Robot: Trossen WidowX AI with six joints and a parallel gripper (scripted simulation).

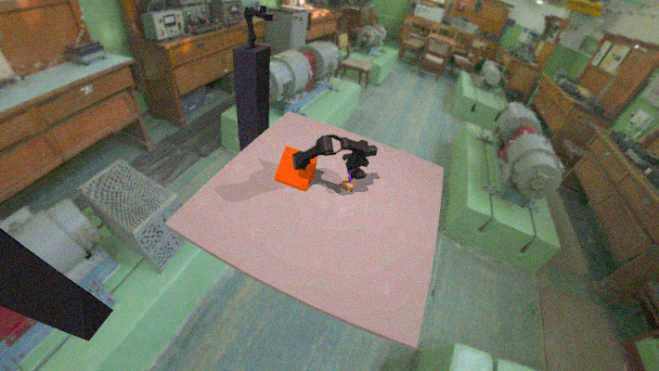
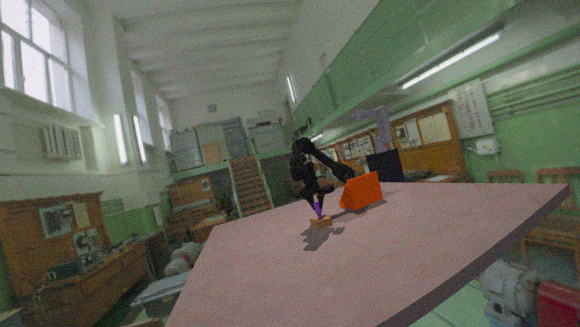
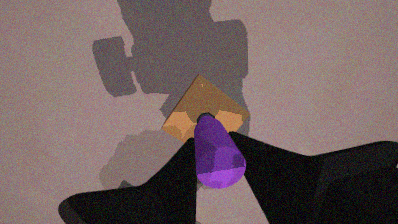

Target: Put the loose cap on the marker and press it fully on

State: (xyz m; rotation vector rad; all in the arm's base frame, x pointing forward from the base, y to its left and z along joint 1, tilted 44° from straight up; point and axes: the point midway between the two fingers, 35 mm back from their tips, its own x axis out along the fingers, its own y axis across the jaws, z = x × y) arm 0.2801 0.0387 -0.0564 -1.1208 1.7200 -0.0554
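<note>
Now: the purple cap 10 mm above my gripper tip.
</note>
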